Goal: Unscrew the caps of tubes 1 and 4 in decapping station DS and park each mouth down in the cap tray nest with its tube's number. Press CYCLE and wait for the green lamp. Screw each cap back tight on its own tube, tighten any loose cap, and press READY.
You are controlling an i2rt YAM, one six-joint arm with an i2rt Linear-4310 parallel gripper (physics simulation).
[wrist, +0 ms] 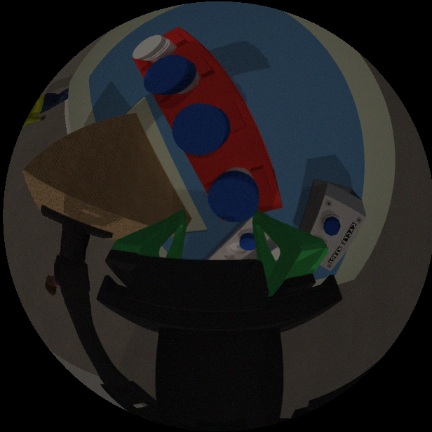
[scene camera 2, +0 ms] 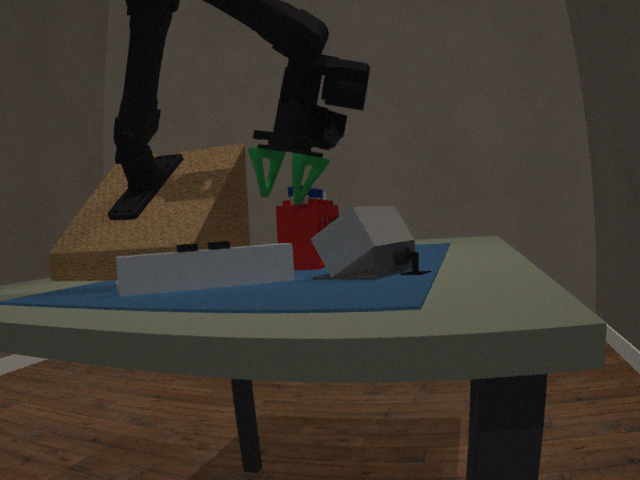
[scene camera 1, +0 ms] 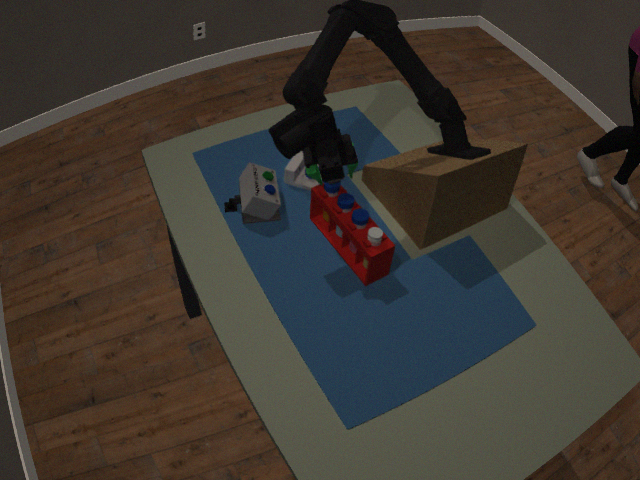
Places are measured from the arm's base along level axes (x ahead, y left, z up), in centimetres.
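Pixels of known places: gripper, fingertip midpoint: (scene camera 2: 280, 200); arm's base, link origin: (scene camera 2: 147, 187) (scene camera 1: 458, 152).
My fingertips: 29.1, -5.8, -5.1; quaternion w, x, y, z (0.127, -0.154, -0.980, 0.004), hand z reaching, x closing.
For each thing: its top centre in the pictures, then the offset to it from my fingertips, as dx, dy, dz. "spot": a spot on its surface instead. Level surfaces: height alone.
- red rack, top centre: (scene camera 2: 309, 201) (scene camera 1: 352, 212) +1.2, +10.1, +0.0
- white top, surface height: dz +1.6
- nearest blue cap, top centre: (scene camera 2: 299, 186) (scene camera 1: 332, 182) +2.2, +2.3, +2.0
- white cap tray, top centre: (scene camera 2: 197, 242) (scene camera 1: 318, 144) -4.3, -17.9, -5.0
- grey console, top centre: (scene camera 2: 362, 207) (scene camera 1: 258, 177) +14.5, -9.0, -1.9
- blue button, top centre: (scene camera 1: 269, 186) +13.0, -6.3, -2.8
- green button, top centre: (scene camera 1: 267, 173) +11.8, -10.6, -2.8
- black bracket, surface spot: (scene camera 2: 413, 263) (scene camera 1: 230, 202) spot: +20.9, -11.2, -9.1
- blue mat, surface height: dz -10.3
The red rack (scene camera 1: 379, 266) (scene camera 2: 292, 232) (wrist: 245, 135) holds four tubes. Three have blue caps; the tube at the far end from my gripper has a white top (scene camera 1: 375, 236) (wrist: 152, 48) with ridges and no blue cap. My gripper (scene camera 1: 332, 174) (scene camera 2: 281, 198) (wrist: 219, 215) is open and empty, tilted close above the nearest blue cap (scene camera 1: 331, 189) (wrist: 233, 196). The white cap tray (scene camera 1: 297, 165) (scene camera 2: 206, 268) (wrist: 227, 250) has a blue cap (wrist: 247, 241) on it. The grey console (scene camera 1: 260, 198) (scene camera 2: 356, 237) (wrist: 340, 245) has a blue button (scene camera 1: 269, 189) (wrist: 331, 226) and a green button (scene camera 1: 268, 176). Tube numbers are unreadable.
A brown wedge block (scene camera 1: 465, 201) (scene camera 2: 77, 263) (wrist: 110, 160) carries the arm's base beside the rack. Two dark lamps (scene camera 2: 187, 248) (scene camera 2: 218, 245) sit on the tray's back edge. A black bracket (scene camera 1: 232, 204) (scene camera 2: 413, 263) sticks out behind the console. A blue mat (scene camera 1: 392, 351) lies underneath.
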